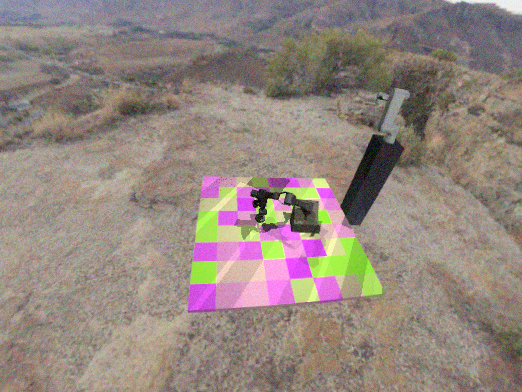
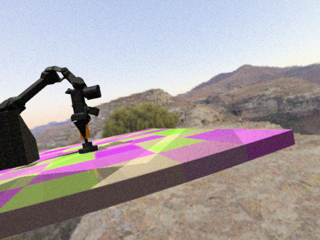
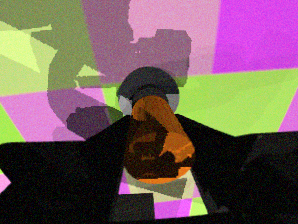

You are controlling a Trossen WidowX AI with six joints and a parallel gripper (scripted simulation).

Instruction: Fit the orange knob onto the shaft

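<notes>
My gripper tip is 20 mm below the orange knob. Round my gripper tip: round dark pedestal: 40 mm below.
</notes>
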